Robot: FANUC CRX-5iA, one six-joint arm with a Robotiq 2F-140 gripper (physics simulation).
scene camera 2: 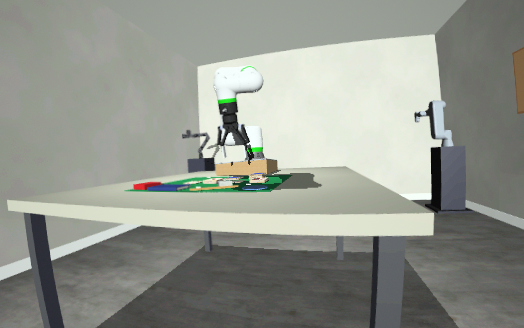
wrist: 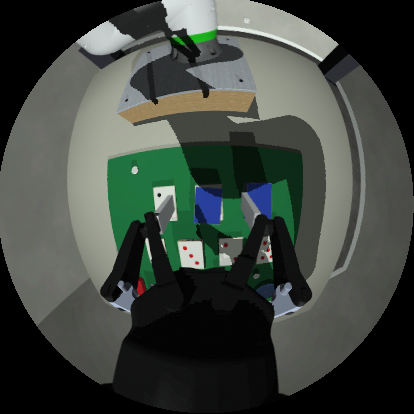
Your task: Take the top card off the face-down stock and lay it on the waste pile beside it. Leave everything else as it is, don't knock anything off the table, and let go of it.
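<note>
The face-down stock [wrist: 265, 200] is a blue-backed pile at the right of the back card row in the wrist view, partly behind a fingertip. One blue-backed card [wrist: 210, 212] lies face down on the waste pile to its left. A thin pale strip of the waste pile [wrist: 222, 216] shows along the card's right side. My gripper [scene camera 2: 237, 154] [wrist: 206, 200] is open and empty, raised above the cards. In the wrist view its fingertips appear on either side of the waste pile. Fine alignment of the card is hard to tell in the scene view.
A green mat [scene camera 2: 276, 186] [wrist: 125, 187] lies on the table [scene camera 2: 350, 200]. A white card [wrist: 160, 191] lies left of the waste pile. Face-up cards, including a red-dotted one [wrist: 191, 255], form a nearer row. A red box [scene camera 2: 147, 185] and blue box [scene camera 2: 165, 188] stand at the mat's left.
</note>
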